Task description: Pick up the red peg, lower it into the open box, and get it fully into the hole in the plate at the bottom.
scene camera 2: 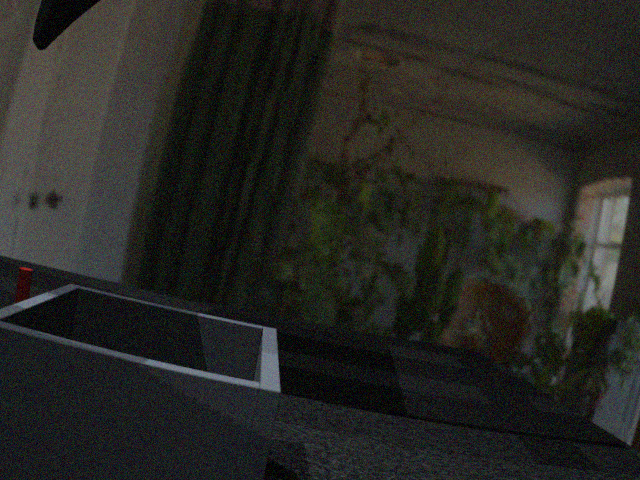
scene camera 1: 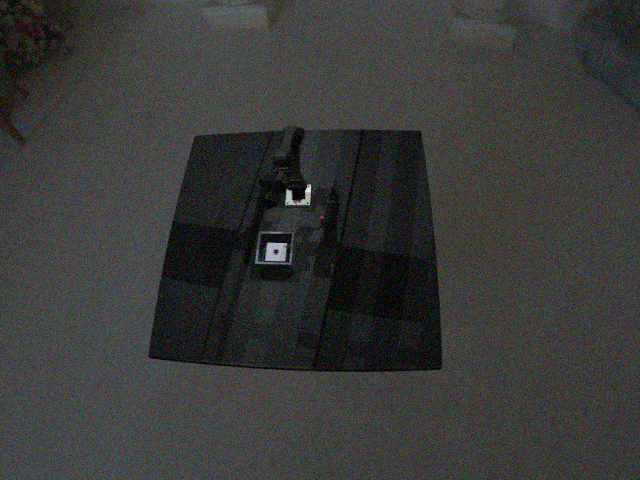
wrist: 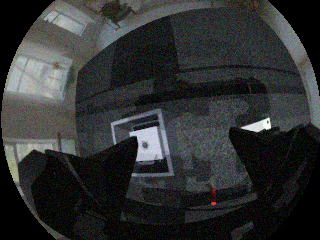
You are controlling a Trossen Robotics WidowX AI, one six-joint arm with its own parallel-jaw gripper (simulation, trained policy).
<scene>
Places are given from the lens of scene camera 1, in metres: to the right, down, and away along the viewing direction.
grey box (scene camera 1: 263,267): -0.25, 0.12, 1.92
</scene>
